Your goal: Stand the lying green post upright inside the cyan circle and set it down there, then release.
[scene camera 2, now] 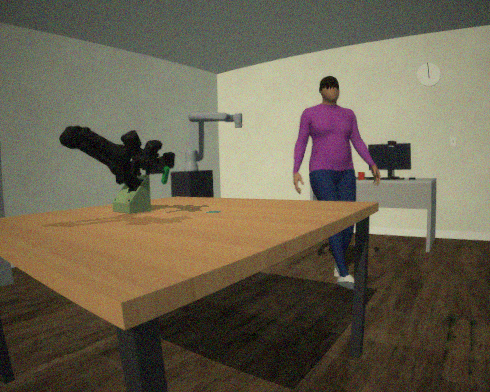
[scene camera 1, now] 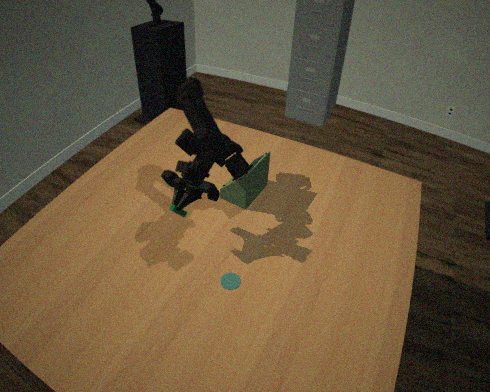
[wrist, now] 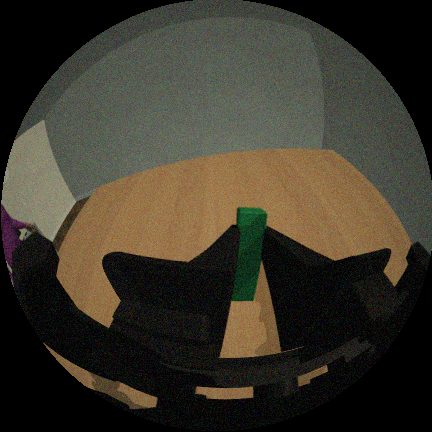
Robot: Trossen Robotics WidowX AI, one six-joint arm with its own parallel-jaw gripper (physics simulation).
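Places are measured from the arm's base along level axes (x ahead, y left, z up), in millimetres.
Where they show: gripper, fingertip midpoint: [scene camera 2: 166, 171] [scene camera 1: 174, 209] [wrist: 248, 231]; arm's base at its link origin: [scene camera 2: 136, 185] [scene camera 1: 243, 173].
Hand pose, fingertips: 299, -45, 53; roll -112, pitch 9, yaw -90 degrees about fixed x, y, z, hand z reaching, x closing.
Things, the pixels of their top centre, and the offset from my fingertips, as dx, dy, dz. "spot": a spot on its surface instead. Level surfaces: height alone.
- green post at its top centre: [wrist: 245, 226] [scene camera 1: 177, 202] [scene camera 2: 165, 166] -12, +2, +19
- cyan circle at a spot on its surface: [scene camera 1: 230, 281] [scene camera 2: 214, 211] spot: +24, +202, -165
- wooden table at its surface level: dz -166
The green post [scene camera 1: 178, 210] [scene camera 2: 165, 175] [wrist: 250, 252] is held between the fingertips of my gripper [scene camera 1: 180, 204] [scene camera 2: 168, 164] [wrist: 248, 231], which is shut on it. In the second scene view the post hangs close to upright, tilted a little, well above the table top. The cyan circle [scene camera 1: 230, 281] [scene camera 2: 213, 212] lies flat on the table, nearer the first scene camera than the gripper is, and apart from the post. The circle does not show in the wrist view.
The green wedge-shaped arm base [scene camera 1: 245, 189] [scene camera 2: 133, 199] stands on the wooden table [scene camera 1: 320, 320] [scene camera 2: 240, 235] [wrist: 165, 200]. Shadows of the arm fall on the table around it. Beyond the table are a dark pedestal [scene camera 1: 161, 65], a grey cabinet [scene camera 1: 315, 65] and a person [scene camera 2: 330, 140].
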